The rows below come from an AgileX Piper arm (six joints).
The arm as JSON. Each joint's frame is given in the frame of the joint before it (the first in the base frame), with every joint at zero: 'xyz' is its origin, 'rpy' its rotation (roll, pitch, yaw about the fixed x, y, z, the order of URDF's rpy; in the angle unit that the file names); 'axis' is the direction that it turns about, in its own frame. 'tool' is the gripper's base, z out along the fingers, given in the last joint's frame.
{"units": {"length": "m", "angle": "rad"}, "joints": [
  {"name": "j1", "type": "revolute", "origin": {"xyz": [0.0, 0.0, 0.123], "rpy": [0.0, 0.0, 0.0]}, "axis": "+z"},
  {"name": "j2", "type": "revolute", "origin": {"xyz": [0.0, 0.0, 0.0], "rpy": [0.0, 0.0, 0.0]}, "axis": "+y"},
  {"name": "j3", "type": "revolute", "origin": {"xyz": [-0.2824, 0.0, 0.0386], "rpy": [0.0, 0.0, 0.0]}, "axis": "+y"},
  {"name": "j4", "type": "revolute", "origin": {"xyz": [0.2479, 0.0, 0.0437], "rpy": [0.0, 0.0, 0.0]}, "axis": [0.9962, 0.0, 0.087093]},
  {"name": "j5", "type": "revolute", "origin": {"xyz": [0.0, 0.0, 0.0], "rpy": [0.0, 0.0, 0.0]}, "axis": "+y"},
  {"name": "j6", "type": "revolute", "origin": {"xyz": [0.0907, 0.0, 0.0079], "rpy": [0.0, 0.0, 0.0]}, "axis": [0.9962, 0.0, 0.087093]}
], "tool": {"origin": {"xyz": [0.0, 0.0, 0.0], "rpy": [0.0, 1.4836, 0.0]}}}
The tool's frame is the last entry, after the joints.
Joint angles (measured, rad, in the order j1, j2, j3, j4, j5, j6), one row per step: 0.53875, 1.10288, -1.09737, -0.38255, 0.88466, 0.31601; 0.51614, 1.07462, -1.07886, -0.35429, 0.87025, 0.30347; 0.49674, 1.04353, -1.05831, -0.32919, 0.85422, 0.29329; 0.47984, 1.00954, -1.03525, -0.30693, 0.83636, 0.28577; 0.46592, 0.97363, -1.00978, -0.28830, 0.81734, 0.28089; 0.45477, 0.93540, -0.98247, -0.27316, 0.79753, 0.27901; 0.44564, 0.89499, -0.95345, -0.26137, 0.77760, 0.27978; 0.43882, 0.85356, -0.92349, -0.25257, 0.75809, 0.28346; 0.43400, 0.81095, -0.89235, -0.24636, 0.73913, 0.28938; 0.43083, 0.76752, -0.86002, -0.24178, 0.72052, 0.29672; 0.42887, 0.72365, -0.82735, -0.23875, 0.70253, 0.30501; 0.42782, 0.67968, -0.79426, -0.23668, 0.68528, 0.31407
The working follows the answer.
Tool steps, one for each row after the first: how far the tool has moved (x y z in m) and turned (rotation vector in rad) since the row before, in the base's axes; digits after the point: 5 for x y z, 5 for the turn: -0.00467, -0.00586, 0.00046, 0.02629, -0.00750, -0.00672; -0.00553, -0.00545, 0.00046, 0.02619, -0.01183, -0.00502; -0.00631, -0.00518, 0.00026, 0.02639, -0.01558, -0.00418; -0.00686, -0.00480, -0.00020, 0.02516, -0.01810, -0.00316; -0.00744, -0.00454, -0.00050, 0.02465, -0.02079, -0.00263; -0.00793, -0.00443, -0.00090, 0.02378, -0.02267, -0.00272; -0.00816, -0.00417, -0.00136, 0.02315, -0.02333, -0.00263; -0.00836, -0.00398, -0.00191, 0.02235, -0.02360, -0.00234; -0.00842, -0.00377, -0.00256, 0.02174, -0.02338, -0.00168; -0.00836, -0.00362, -0.00302, 0.02097, -0.02335, -0.00121; -0.00818, -0.00345, -0.00357, 0.02039, -0.02258, -0.00083
Tool pose at each row, in the base's axes (x y z in m, rotation vector in rad; rounded; the steps above come from the unrounded poses): 0.20063, 0.08928, 0.37435, -0.39638, 2.26228, -0.03212; 0.19596, 0.08342, 0.37481, -0.37412, 2.25436, -0.00731; 0.19043, 0.07797, 0.37527, -0.35355, 2.24155, 0.01732; 0.18412, 0.07279, 0.37553, -0.33366, 2.22460, 0.04176; 0.17726, 0.06800, 0.37533, -0.31555, 2.20484, 0.06474; 0.16982, 0.06346, 0.37483, -0.29833, 2.18216, 0.08676; 0.16188, 0.05903, 0.37393, -0.28159, 2.15752, 0.10725; 0.15373, 0.05486, 0.37257, -0.26541, 2.13209, 0.12677; 0.14537, 0.05088, 0.37065, -0.25013, 2.10629, 0.14535; 0.13694, 0.04711, 0.36810, -0.23601, 2.08056, 0.16351; 0.12859, 0.04349, 0.36508, -0.22294, 2.05478, 0.18095; 0.12040, 0.04005, 0.36150, -0.21065, 2.02969, 0.19795

